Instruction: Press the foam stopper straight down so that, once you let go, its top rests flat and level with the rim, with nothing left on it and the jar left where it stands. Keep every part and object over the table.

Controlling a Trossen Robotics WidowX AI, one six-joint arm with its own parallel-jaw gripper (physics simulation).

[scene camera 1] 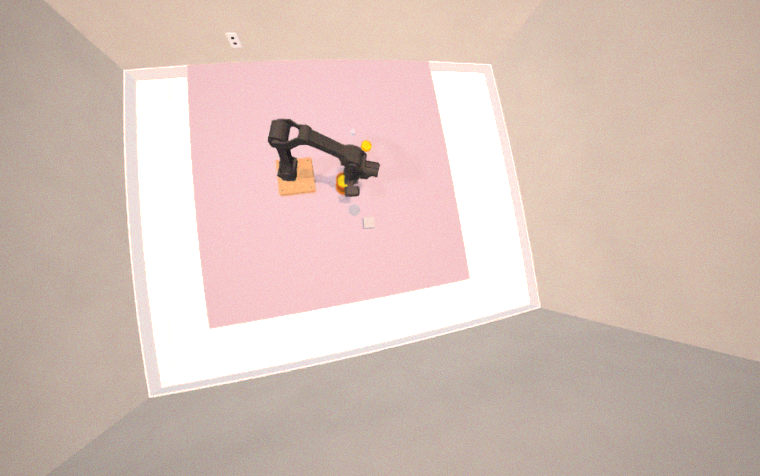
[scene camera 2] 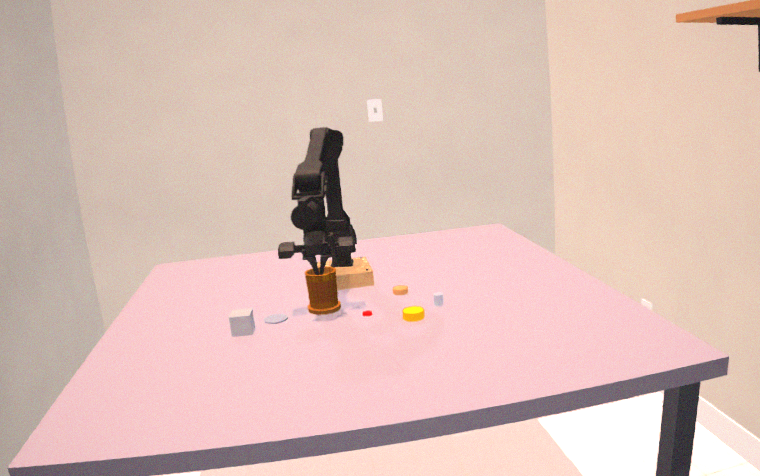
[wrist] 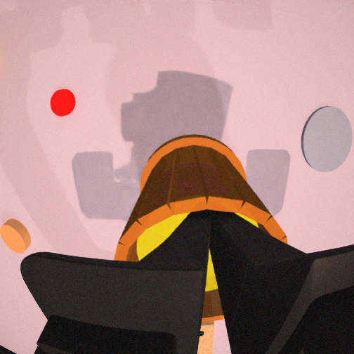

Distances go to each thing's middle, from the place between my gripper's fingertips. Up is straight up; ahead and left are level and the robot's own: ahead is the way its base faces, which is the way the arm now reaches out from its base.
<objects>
Now: hand 2 cm past the foam stopper [wrist: 150, 238] and 1 cm above it.
</objects>
